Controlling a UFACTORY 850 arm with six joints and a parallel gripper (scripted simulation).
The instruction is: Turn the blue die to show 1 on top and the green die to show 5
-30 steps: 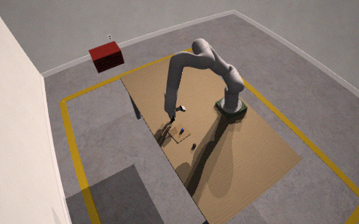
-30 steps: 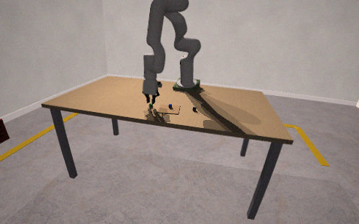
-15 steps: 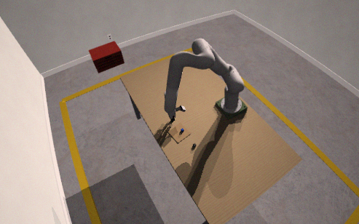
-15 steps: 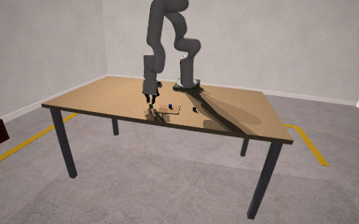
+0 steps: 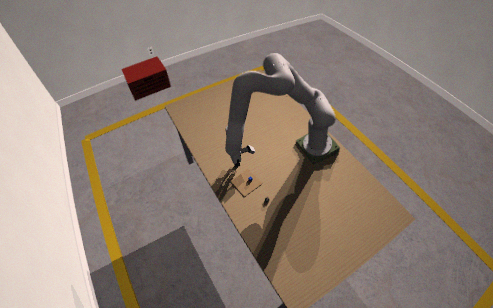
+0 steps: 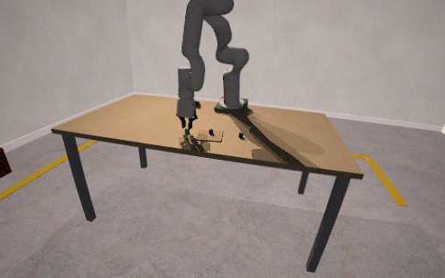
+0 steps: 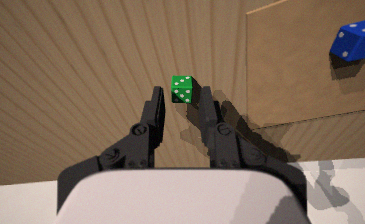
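My hand is 3 cm above the green die. The rest, counted from my hand: mat 14 cm to the left, 4 cm below, 1 cm behind; then black die 30 cm to the left, 6 cm behind, 3 cm below; then blue die 13 cm to the left, 4 cm behind, 3 cm below.
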